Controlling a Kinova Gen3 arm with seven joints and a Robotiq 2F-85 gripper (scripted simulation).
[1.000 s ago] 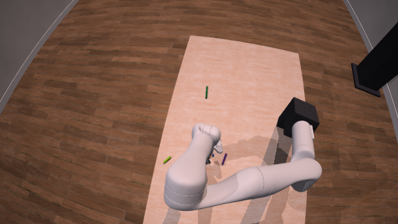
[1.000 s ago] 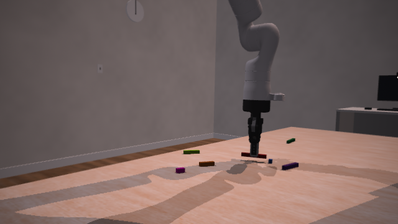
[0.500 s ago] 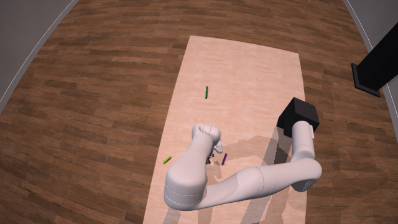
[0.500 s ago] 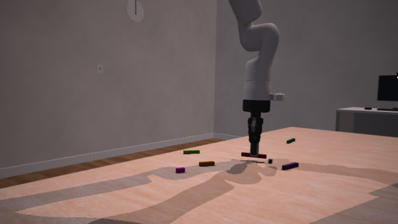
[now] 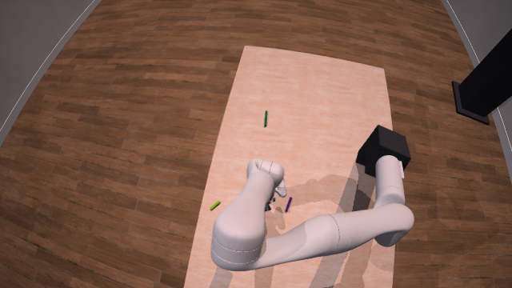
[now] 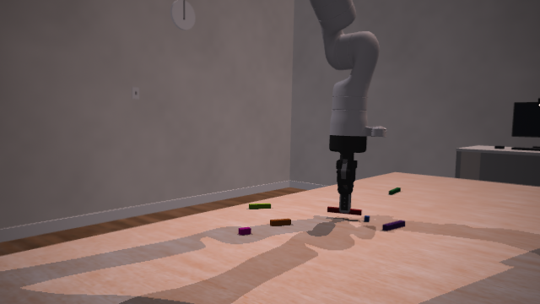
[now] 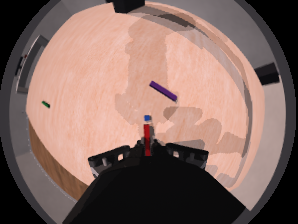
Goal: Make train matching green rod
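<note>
The red rod lies 20 mm below my hand. From my hand the other things lie so: orange rod 140 mm to the left, 50 mm ahead, 30 mm below; blue rod 40 mm behind, 30 mm below, 20 mm to the right; purple rod 100 mm behind, 30 mm below, 20 mm to the right.
</note>
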